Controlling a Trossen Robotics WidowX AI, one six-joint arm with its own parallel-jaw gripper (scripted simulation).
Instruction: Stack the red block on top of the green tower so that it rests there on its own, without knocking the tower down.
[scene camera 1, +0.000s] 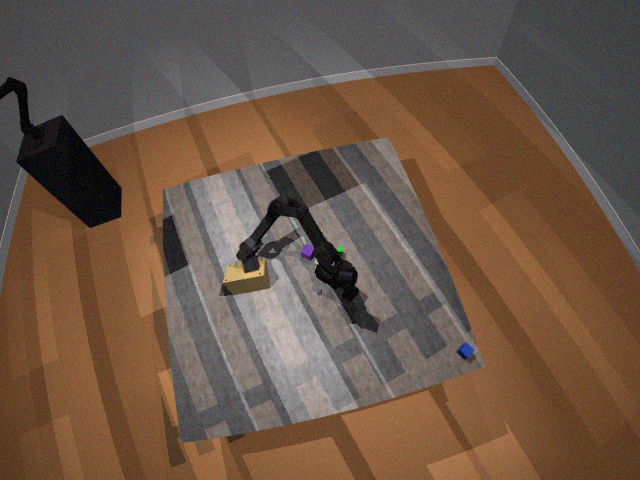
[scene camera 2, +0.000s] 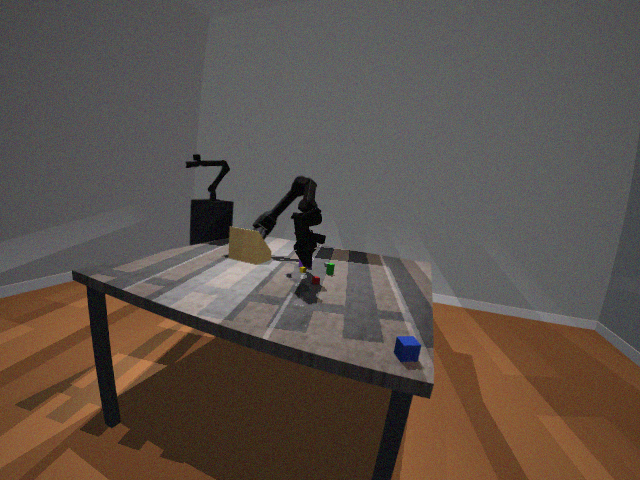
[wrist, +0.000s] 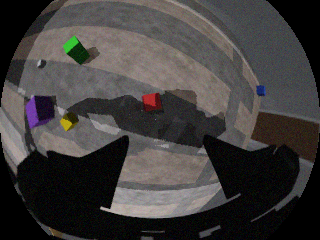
The gripper (scene camera 2: 307, 267) is open and holds nothing.
The gripper shows as well in the wrist view (wrist: 167, 139).
